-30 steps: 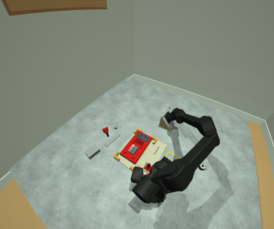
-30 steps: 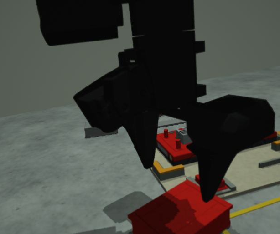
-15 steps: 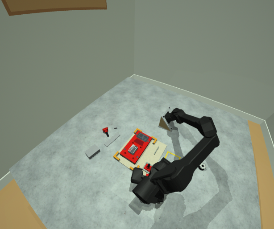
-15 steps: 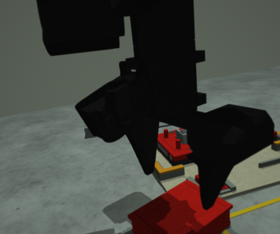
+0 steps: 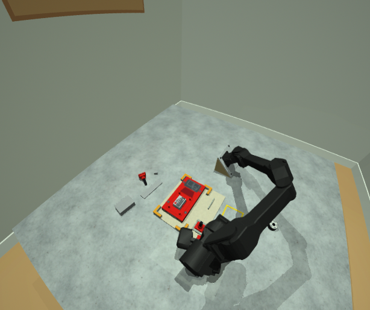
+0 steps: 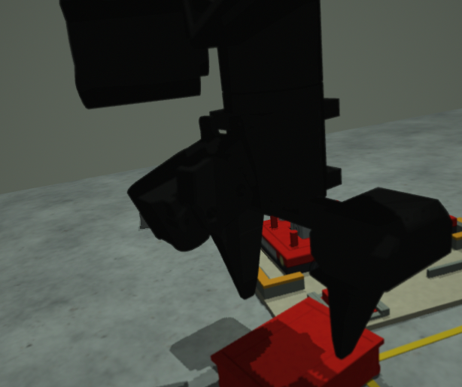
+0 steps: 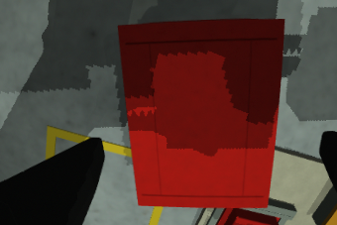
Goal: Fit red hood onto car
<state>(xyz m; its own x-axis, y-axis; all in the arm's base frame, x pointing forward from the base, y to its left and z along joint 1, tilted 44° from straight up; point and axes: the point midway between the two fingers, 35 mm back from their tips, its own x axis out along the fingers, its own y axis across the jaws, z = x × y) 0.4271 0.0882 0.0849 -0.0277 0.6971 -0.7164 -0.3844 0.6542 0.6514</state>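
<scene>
Now: gripper tip 3 cm above the red hood. The rest, counted from my gripper tip: small wheel: 25 cm behind, 20 cm to the left, 4 cm below; then grey strip: 9 cm behind, 35 cm to the right, 4 cm below; then engine block: 10 cm behind, 18 cm to the right, 2 cm below.
</scene>
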